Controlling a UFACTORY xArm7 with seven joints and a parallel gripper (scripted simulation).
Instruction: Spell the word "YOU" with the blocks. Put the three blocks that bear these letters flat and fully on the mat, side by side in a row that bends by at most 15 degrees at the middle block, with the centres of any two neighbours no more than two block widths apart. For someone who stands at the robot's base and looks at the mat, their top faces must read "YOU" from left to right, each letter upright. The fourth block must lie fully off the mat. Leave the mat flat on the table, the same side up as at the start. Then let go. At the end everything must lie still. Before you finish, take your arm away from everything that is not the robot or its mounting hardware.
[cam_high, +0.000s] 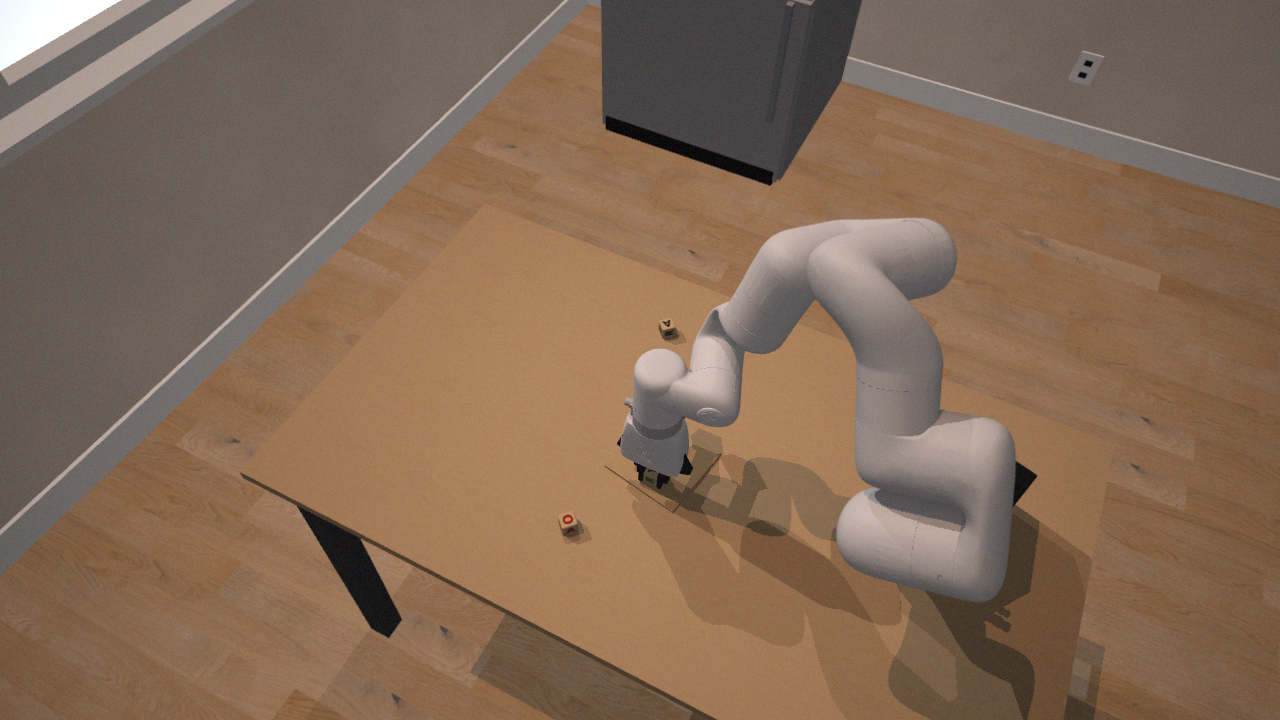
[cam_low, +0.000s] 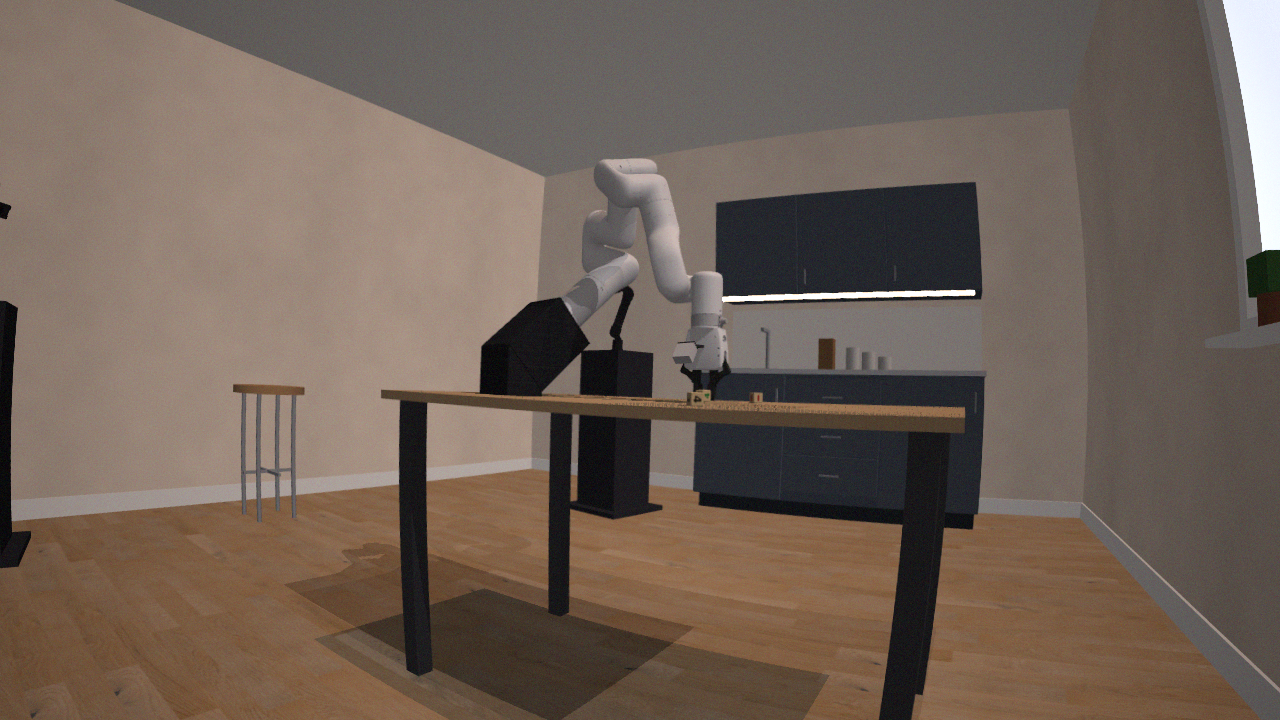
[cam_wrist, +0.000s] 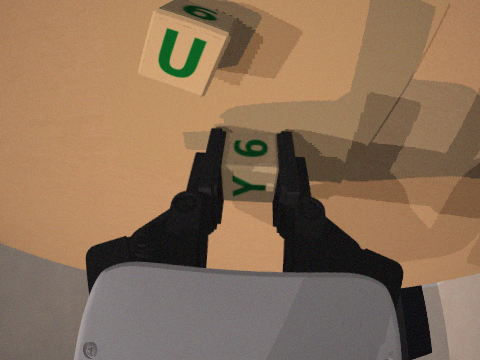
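The Y block lies 10 mm below my hand. From my hand the other things lie so: mat (40 mm to the right, 20 mm below, 10 mm ahead); then O block (150 mm to the left, 50 mm ahead, 10 mm below); then U block (60 mm to the right, 40 mm ahead, 10 mm below).
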